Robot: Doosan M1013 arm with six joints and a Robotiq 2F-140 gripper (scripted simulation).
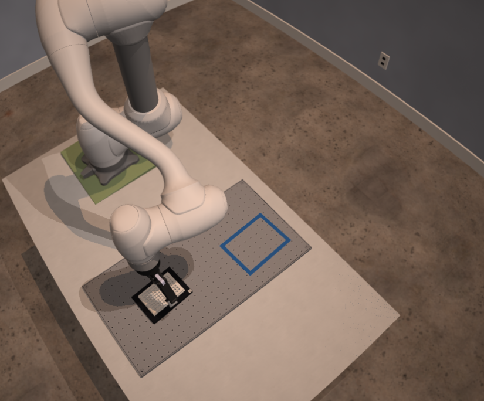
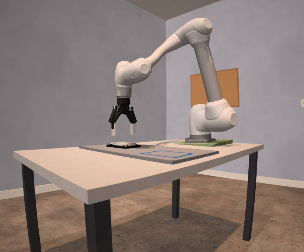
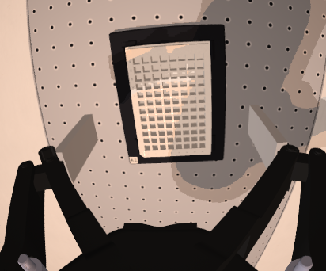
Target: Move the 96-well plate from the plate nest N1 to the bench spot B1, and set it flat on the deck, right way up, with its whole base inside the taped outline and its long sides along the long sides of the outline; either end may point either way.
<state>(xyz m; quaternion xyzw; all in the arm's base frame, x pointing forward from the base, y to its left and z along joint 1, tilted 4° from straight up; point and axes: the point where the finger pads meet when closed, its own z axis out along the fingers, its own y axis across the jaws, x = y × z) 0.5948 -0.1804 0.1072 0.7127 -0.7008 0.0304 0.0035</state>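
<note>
Now: hand 60 mm above the white 96-well plate. Also, from my hand: black plate nest 70 mm below.
</note>
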